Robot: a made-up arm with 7 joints. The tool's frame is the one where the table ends. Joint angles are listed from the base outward.
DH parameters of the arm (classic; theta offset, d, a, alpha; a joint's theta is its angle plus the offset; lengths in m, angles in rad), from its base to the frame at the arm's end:
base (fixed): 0 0.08 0 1.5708
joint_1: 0 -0.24 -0.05 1.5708
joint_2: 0 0.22 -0.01 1.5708
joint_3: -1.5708 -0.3 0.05 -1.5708
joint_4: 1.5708 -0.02 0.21 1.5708
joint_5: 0 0.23 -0.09 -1.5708
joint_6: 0 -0.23 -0.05 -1.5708
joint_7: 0.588 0 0.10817 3.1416
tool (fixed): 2.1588 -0.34 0 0
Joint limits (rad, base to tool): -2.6..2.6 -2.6..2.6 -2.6..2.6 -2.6..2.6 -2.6..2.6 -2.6..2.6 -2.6..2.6
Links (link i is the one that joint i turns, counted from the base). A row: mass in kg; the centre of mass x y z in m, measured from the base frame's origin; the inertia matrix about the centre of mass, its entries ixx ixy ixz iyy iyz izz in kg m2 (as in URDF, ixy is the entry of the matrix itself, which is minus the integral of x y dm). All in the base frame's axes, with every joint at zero. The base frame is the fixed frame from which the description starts. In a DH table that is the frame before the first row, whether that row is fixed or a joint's. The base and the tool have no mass.
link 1: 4.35; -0.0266 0.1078 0.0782; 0.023 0.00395 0 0.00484 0 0.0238
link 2: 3.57; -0.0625 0.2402 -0.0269; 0.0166 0 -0.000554 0.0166 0 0.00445
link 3: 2.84; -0.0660 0.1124 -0.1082; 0.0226 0 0 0.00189 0.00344 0.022
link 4: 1.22; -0.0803 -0.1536 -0.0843; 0.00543 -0.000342 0 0.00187 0 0.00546
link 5: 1.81; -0.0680 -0.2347 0.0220; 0.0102 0 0 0.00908 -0.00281 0.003
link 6: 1.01; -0.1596 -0.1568 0.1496; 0.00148 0.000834 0 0.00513 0 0.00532
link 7: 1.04; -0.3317 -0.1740 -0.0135; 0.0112 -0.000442 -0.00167 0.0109 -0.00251 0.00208
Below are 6 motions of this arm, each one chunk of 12 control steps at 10 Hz.
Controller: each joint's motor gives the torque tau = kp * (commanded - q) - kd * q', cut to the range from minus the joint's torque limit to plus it. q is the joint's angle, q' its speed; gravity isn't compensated. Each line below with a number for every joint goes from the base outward.
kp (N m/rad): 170 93 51 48 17 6.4 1.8
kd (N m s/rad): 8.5 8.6 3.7 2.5 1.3 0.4 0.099
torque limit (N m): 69 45 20 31 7 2.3 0.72
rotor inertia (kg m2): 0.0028 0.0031 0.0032 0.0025 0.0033 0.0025 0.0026
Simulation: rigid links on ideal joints. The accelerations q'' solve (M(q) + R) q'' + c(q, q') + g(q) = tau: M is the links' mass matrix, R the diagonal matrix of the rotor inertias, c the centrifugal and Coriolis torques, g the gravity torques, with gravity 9.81 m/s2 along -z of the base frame. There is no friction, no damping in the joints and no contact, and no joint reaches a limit. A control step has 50 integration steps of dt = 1/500 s. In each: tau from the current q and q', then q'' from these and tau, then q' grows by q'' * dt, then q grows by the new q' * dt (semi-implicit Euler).
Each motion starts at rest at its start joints. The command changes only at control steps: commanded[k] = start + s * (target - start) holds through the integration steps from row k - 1 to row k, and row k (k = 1, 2, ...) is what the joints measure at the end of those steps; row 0 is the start. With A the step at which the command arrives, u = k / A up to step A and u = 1 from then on. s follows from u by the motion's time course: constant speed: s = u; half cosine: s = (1 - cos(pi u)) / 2; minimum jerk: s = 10 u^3 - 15 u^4 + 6 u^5; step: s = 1 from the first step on.
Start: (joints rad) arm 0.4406 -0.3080 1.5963 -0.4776 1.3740 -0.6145 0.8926
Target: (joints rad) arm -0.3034 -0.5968 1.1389 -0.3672 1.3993 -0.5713 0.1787
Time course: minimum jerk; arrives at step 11
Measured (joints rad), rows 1 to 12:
1: 0.3950 -0.2858 1.6598 -0.4855 1.3491 -0.6409 0.8699
2: 0.3149 -0.2648 1.7668 -0.4775 1.4167 -0.7041 0.7897
3: 0.2306 -0.2652 1.8289 -0.4637 1.5591 -0.8338 0.6311
4: 0.1301 -0.2900 1.8209 -0.4539 1.6688 -0.9252 0.4729
5: 0.0175 -0.3434 1.7599 -0.4429 1.6922 -0.9066 0.3871
6: -0.0910 -0.4200 1.6630 -0.4260 1.6552 -0.8323 0.3453
7: -0.1867 -0.5045 1.5540 -0.4121 1.6021 -0.7741 0.2874
8: -0.2677 -0.5811 1.4659 -0.4053 1.5671 -0.7562 0.2066
9: -0.3310 -0.6379 1.4196 -0.3989 1.5669 -0.7718 0.1358
10: -0.3708 -0.6699 1.4118 -0.3884 1.5961 -0.7999 0.0997
11: -0.3866 -0.6796 1.4210 -0.3766 1.6307 -0.8176 0.0980
12: -0.3879 -0.6763 1.4218 -0.3647 1.6459 -0.8123 0.1137

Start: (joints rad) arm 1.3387 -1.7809 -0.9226 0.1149 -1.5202 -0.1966 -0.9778
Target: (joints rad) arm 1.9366 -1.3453 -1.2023 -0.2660 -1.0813 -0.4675 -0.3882
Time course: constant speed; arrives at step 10
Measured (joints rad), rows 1 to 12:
1: 1.3078 -1.7783 -0.9176 0.0585 -1.4479 -0.1575 -0.8304
2: 1.3143 -1.7343 -0.9761 0.0272 -1.3527 -0.1978 -0.6051
3: 1.3736 -1.6570 -1.0322 -0.0327 -1.2787 -0.2709 -0.4802
4: 1.4615 -1.5623 -1.0605 -0.1242 -1.2371 -0.2988 -0.4544
5: 1.5482 -1.4681 -1.0715 -0.2115 -1.2211 -0.2931 -0.4427
6: 1.6165 -1.3896 -1.0853 -0.2749 -1.2051 -0.2907 -0.4044
7: 1.6715 -1.3283 -1.1105 -0.3150 -1.1762 -0.3124 -0.3461
8: 1.7262 -1.2764 -1.1383 -0.3471 -1.1407 -0.3520 -0.2923
9: 1.7868 -1.2270 -1.1594 -0.3824 -1.1090 -0.3915 -0.2588
10: 1.8507 -1.1775 -1.1734 -0.4207 -1.0842 -0.4225 -0.2385
11: 1.8615 -1.1474 -1.1649 -0.4425 -1.0783 -0.4344 -0.2907
12: 1.8497 -1.1364 -1.1697 -0.4362 -1.0853 -0.4467 -0.2846

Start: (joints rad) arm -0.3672 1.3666 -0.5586 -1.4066 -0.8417 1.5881 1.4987
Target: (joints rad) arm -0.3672 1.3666 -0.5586 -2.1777 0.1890 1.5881 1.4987
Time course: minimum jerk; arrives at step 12
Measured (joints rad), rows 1 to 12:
1: -0.2825 1.3605 -0.5895 -1.4803 -0.7814 1.5861 1.4780
2: -0.2090 1.3719 -0.6645 -1.5990 -0.6623 1.6154 1.4856
3: -0.2113 1.3882 -0.6940 -1.6680 -0.5744 1.6257 1.4955
4: -0.2376 1.3856 -0.6767 -1.7135 -0.5123 1.6103 1.4921
5: -0.2501 1.3777 -0.6568 -1.7986 -0.4226 1.6090 1.5063
6: -0.2455 1.3763 -0.6551 -1.9304 -0.2912 1.6166 1.5261
7: -0.2379 1.3793 -0.6624 -2.0703 -0.1487 1.6158 1.5349
8: -0.2364 1.3803 -0.6654 -2.1838 -0.0243 1.6161 1.5470
9: -0.2390 1.3793 -0.6638 -2.2621 0.0765 1.6256 1.5644
10: -0.2403 1.3790 -0.6615 -2.3096 0.1510 1.6388 1.5773
11: -0.2393 1.3797 -0.6611 -2.3309 0.1929 1.6514 1.5871
12: -0.2387 1.3805 -0.6627 -2.3335 0.2043 1.6608 1.5978

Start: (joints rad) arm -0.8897 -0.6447 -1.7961 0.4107 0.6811 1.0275 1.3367
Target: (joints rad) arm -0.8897 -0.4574 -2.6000 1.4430 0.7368 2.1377 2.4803
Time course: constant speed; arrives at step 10
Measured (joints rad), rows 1 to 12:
1: -0.8670 -0.6574 -1.8920 0.4641 0.6860 1.1717 1.5216
2: -0.8436 -0.7087 -1.9915 0.6059 0.7608 1.3199 1.6515
3: -0.8149 -0.7651 -2.0862 0.7548 0.8719 1.4516 1.6700
4: -0.7929 -0.8021 -2.1753 0.8899 0.9510 1.5318 1.6770
5: -0.7893 -0.8099 -2.2495 0.9998 0.9610 1.5766 1.7165
6: -0.8067 -0.7879 -2.3037 1.0728 0.9153 1.6352 1.8113
7: -0.8335 -0.7414 -2.3428 1.1146 0.8400 1.7313 1.9675
8: -0.8557 -0.6793 -2.3815 1.1513 0.7627 1.8403 2.1511
9: -0.8669 -0.6188 -2.4332 1.2086 0.7079 1.9313 2.3099
10: -0.8673 -0.5801 -2.4981 1.2941 0.6859 2.0093 2.4208
11: -0.8478 -0.5798 -2.5294 1.3432 0.7259 2.0729 2.4038
12: -0.8324 -0.6060 -2.5411 1.3652 0.7685 2.0963 2.3314

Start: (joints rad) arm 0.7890 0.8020 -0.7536 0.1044 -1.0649 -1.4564 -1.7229
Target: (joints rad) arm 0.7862 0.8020 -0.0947 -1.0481 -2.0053 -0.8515 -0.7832
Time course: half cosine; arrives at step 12
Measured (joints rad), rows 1 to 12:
1: 0.8052 0.8302 -0.8062 0.1531 -1.0322 -1.5121 -1.7098
2: 0.8537 0.8633 -0.8531 0.1252 -0.9661 -1.5442 -1.6557
3: 0.8814 0.8851 -0.8579 0.0365 -0.9775 -1.4796 -1.5977
4: 0.8749 0.8927 -0.8074 -0.0833 -1.0777 -1.3926 -1.5158
5: 0.8495 0.8911 -0.7149 -0.2193 -1.2249 -1.3326 -1.3908
6: 0.8297 0.8856 -0.6089 -0.3647 -1.3845 -1.2701 -1.2648
7: 0.8292 0.8784 -0.5127 -0.5105 -1.5360 -1.1635 -1.1639
8: 0.8401 0.8719 -0.4331 -0.6444 -1.6659 -1.0306 -1.0813
9: 0.8453 0.8695 -0.3635 -0.7613 -1.7736 -0.9281 -1.0011
10: 0.8397 0.8708 -0.3009 -0.8594 -1.8552 -0.8757 -0.9165
11: 0.8329 0.8716 -0.2512 -0.9309 -1.9016 -0.8507 -0.8460
12: 0.8317 0.8702 -0.2227 -0.9632 -1.9132 -0.8386 -0.8084

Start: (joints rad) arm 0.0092 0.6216 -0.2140 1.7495 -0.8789 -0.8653 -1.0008
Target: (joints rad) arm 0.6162 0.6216 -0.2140 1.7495 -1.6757 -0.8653 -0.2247
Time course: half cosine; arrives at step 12
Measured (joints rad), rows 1 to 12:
1: 0.0792 0.6461 -0.2021 1.7613 -0.8712 -0.9397 -0.9589
2: 0.1636 0.6580 -0.2156 1.8283 -0.8276 -1.0611 -0.9281
3: 0.2268 0.6563 -0.2330 1.8453 -0.8275 -1.1191 -0.9271
4: 0.2698 0.6554 -0.2334 1.8217 -0.9054 -1.1046 -0.8763
5: 0.3125 0.6656 -0.2165 1.7942 -1.0323 -1.0689 -0.7590
6: 0.3703 0.6832 -0.1984 1.7802 -1.1606 -1.0418 -0.6504
7: 0.4423 0.6985 -0.1882 1.7799 -1.2729 -1.0324 -0.5934
8: 0.5150 0.7060 -0.1842 1.7843 -1.3746 -1.0395 -0.5601
9: 0.5744 0.7077 -0.1816 1.7847 -1.4704 -1.0481 -0.5183
10: 0.6146 0.7087 -0.1774 1.7790 -1.5546 -1.0458 -0.4683
11: 0.6362 0.7120 -0.1720 1.7712 -1.6161 -1.0346 -0.4284
12: 0.6417 0.7166 -0.1674 1.7663 -1.6468 -1.0240 -0.4148

